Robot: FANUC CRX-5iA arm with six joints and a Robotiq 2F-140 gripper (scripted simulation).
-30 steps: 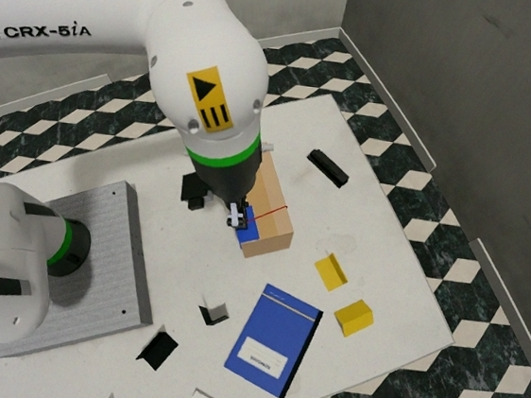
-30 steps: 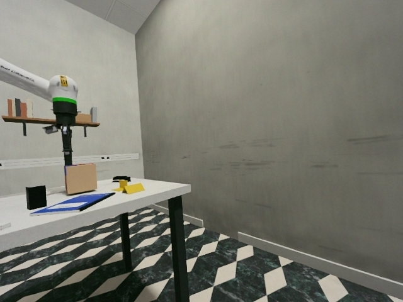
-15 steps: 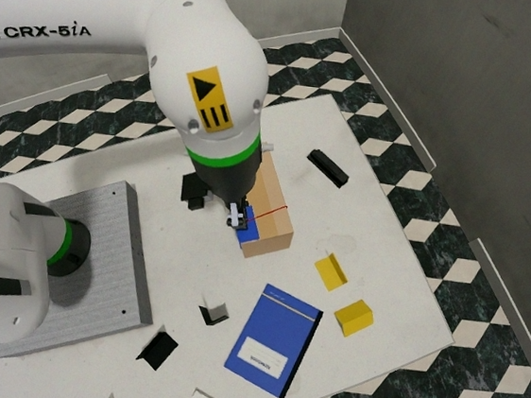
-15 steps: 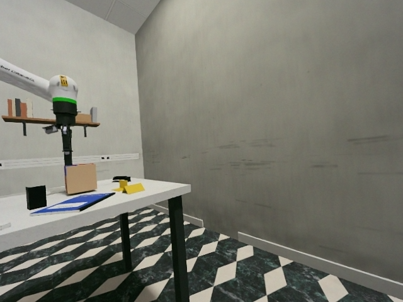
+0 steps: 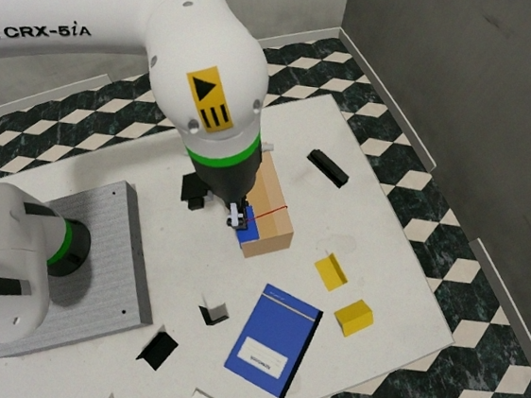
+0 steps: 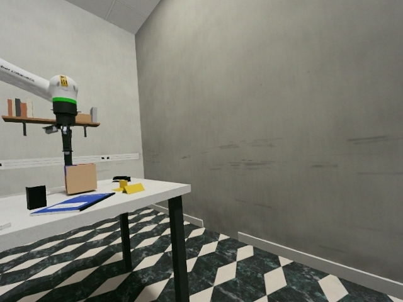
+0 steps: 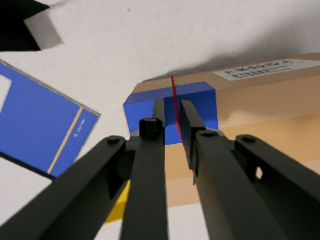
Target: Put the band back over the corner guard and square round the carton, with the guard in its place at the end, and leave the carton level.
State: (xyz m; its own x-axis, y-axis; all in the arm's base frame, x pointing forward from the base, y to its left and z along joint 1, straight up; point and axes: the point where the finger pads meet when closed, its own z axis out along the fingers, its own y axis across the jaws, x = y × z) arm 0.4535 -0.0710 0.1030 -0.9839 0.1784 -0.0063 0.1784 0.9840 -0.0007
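The blue corner guard is 5 cm below my hand. Also, from my hand: blue book 1 cm ahead, 25 cm to the right, 18 cm below; small white piece 17 cm behind, 34 cm to the right, 17 cm below; carton 5 cm ahead, 8 cm to the left, 10 cm below.
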